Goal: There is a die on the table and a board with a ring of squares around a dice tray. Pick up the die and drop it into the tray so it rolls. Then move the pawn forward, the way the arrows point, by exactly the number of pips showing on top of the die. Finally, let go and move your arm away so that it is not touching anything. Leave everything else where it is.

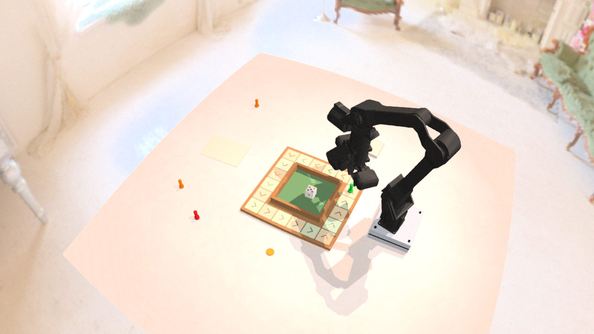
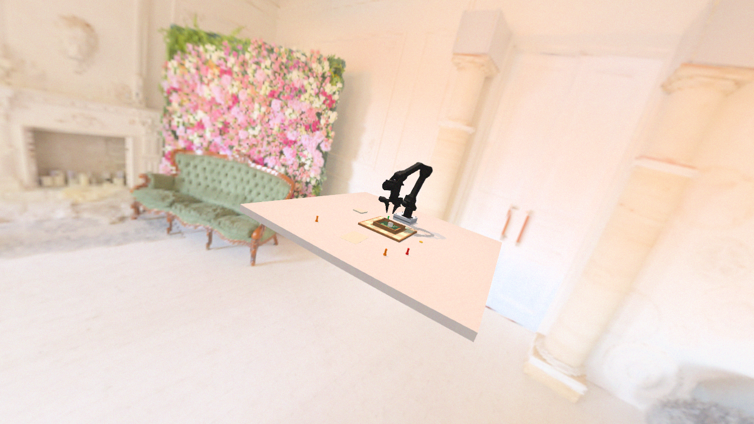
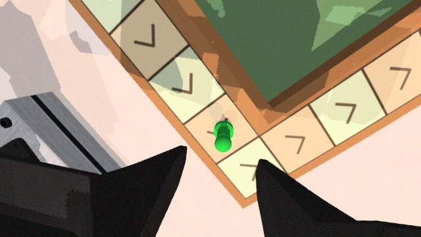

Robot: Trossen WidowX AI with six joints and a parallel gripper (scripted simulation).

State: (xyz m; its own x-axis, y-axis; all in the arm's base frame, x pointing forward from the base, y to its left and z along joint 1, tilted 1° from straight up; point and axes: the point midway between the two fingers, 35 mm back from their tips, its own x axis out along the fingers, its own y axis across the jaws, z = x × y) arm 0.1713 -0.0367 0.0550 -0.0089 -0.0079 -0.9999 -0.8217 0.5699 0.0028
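Right now my gripper tip is 40 mm above the green pawn. Also, from my gripper tip: yellow disc: 50 mm ahead, 310 mm to the left, 60 mm below; white die: 80 mm ahead, 90 mm to the left, 40 mm below; green dice tray: 90 mm ahead, 90 mm to the left, 60 mm below.
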